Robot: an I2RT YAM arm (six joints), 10 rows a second.
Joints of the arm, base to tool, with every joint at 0 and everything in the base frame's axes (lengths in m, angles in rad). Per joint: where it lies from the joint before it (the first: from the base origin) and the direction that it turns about. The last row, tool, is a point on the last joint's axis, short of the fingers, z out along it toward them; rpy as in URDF.
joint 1: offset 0.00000 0.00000 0.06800 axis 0 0 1
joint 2: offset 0.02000 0.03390 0.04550 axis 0 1 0
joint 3: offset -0.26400 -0.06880 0.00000 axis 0 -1 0
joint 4: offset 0.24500 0.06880 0.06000 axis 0 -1 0
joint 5: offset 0.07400 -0.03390 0.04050 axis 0 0 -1
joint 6: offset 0.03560 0.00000 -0.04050 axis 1 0 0
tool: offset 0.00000 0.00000 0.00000 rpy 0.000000 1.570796 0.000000
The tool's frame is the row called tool.
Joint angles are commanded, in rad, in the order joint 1, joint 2, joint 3, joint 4, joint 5, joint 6. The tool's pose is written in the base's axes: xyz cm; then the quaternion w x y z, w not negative. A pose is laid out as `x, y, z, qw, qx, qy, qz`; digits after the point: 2 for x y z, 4 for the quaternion.
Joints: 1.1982 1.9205 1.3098 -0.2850 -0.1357 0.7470
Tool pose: 14.62, 38.72, 18.49, 0.1332, -0.2325, 0.9125, 0.3091
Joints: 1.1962 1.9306 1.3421 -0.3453 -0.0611 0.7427
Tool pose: 14.99, 38.72, 18.64, 0.1532, -0.2227, 0.9228, 0.2745
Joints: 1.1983 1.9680 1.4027 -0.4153 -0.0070 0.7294
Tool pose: 15.34, 39.33, 18.53, 0.1631, -0.2233, 0.9304, 0.2408
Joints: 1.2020 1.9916 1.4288 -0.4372 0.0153 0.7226
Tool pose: 15.42, 39.74, 18.23, 0.1670, -0.2257, 0.9326, 0.2268
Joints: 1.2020 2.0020 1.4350 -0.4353 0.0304 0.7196
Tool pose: 15.54, 39.90, 18.00, 0.1726, -0.2251, 0.9330, 0.2215
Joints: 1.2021 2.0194 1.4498 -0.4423 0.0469 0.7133
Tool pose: 15.70, 40.17, 17.69, 0.1771, -0.2262, 0.9340, 0.2126
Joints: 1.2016 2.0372 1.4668 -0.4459 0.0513 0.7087
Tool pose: 15.87, 40.50, 17.44, 0.1782, -0.2278, 0.9342, 0.2091
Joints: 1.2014 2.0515 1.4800 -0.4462 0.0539 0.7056
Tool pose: 16.00, 40.79, 17.23, 0.1791, -0.2288, 0.9341, 0.2076
